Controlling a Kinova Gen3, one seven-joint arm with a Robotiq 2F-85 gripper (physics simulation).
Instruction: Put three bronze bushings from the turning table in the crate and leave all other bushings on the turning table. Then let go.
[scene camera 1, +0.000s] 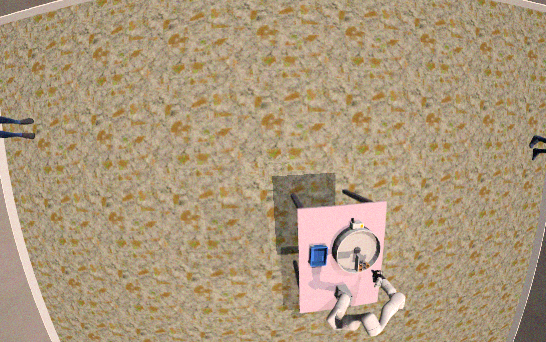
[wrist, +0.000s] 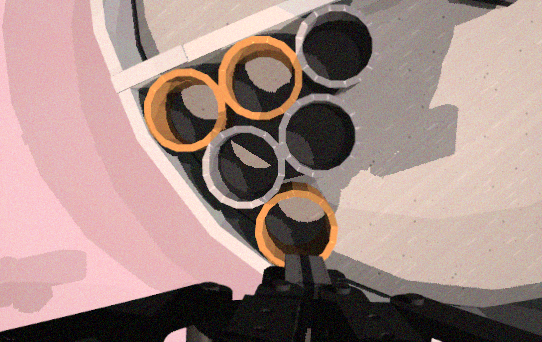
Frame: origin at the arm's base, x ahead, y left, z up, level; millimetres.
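Seen in the pictures: gripper, fingertip midpoint: (scene camera 1: 371, 269) (wrist: 301, 281); arm's base at its link origin: (scene camera 1: 345, 297).
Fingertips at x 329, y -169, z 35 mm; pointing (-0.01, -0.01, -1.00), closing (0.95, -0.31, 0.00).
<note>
Offsets run from my fingertips to a thing's top centre. "pt": to the spot under its first point. Level surfaces: height alone.
Three bronze bushings @[dy +76, dx -35, dz -48 mm] (wrist: 155, 112) @[dy +81, dx +3, dz -48 mm] (wrist: 225, 75) @[dy +9, dx +1, dz -48 mm] (wrist: 261, 231) stand upright on the turning table (scene camera 1: 336, 242) (wrist: 106, 45), among three silver-grey bushings @[dy +86, dx +41, dz -48 mm] (wrist: 301, 42) @[dy +49, dx +23, dz -48 mm] (wrist: 285, 131) @[dy +43, dx -15, dz -48 mm] (wrist: 210, 167). Two bronze ones are by the white divider bar; the third is nearest the gripper, by the rim. In the scene view the cluster is small. My gripper (scene camera 1: 375, 274) (wrist: 301, 281) is shut with nothing between its fingers. In the wrist view its fingertips overlap the near edge of the nearest bronze bushing; contact is unclear. The blue crate @[dy +469, dx +71, dz -88 mm] (scene camera 1: 312, 256) stands left of the turning table; its contents are too small to tell.
A pink table @[dz -139 mm] (scene camera 1: 312, 225) carries everything. A white divider bar @[pt dy +103, dx -10, dz -44 mm] (wrist: 220, 37) crosses the turning table beside the bushings. A small white box @[pt dy +179, dx +383, dz -80 mm] (scene camera 1: 356, 225) with a yellow spot stands at the turning table's far rim. The arm (scene camera 1: 393, 302) reaches in from the near side.
</note>
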